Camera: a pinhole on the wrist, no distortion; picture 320 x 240 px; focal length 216.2 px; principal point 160.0 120.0 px. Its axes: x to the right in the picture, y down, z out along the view. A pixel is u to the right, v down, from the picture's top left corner.
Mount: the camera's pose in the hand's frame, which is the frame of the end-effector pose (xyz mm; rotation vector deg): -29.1 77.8 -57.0 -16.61 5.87 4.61
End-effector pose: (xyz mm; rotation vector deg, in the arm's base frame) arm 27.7 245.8 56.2 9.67 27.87 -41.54
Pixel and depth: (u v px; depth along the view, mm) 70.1 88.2 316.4
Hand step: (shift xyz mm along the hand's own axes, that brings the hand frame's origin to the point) -127.0 116.4 272.4
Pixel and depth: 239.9 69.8 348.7
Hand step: 137.4 109.6 283.6
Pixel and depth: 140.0 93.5 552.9
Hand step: -24.2 169.6 494.8
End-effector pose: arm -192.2 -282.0 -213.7 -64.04 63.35 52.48
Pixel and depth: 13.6 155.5 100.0
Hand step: -88.9 118.0 41.3
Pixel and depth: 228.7 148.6 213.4
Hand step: 54.5 170.8 130.9
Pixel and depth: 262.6 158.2 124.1
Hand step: 38.3 138.4 48.5
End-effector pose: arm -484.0 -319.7 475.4 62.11 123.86 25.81
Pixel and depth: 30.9 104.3 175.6
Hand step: -116.2 109.6 125.7
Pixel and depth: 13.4 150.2 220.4
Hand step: -160.5 161.3 161.2
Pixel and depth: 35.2 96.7 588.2
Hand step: -307.4 165.5 559.6
